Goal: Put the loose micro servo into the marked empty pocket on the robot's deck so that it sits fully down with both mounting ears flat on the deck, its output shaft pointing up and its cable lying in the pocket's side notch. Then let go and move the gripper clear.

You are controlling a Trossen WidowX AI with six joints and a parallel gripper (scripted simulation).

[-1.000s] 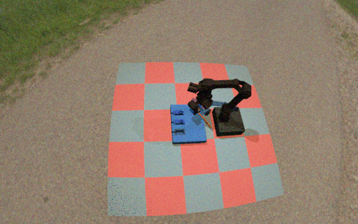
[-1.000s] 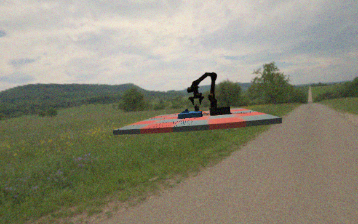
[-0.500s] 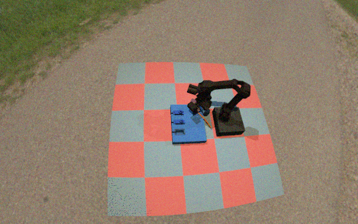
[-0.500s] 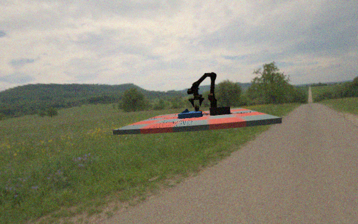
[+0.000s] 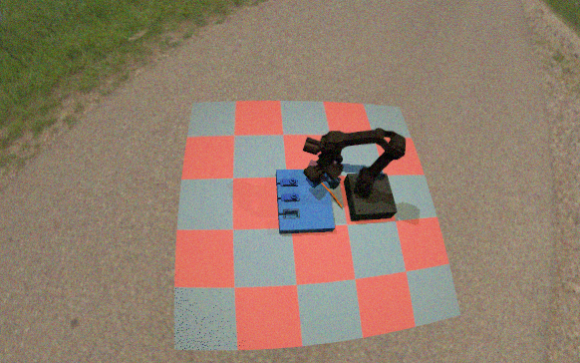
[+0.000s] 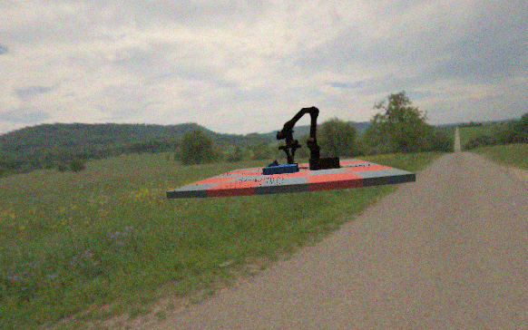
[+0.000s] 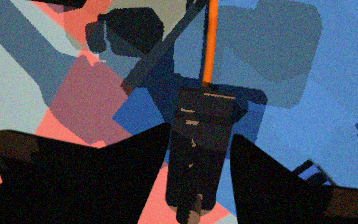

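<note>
Right now my gripper tip is 9 cm to the right of the deck, 7 cm above it and 2 cm short of it.
</note>
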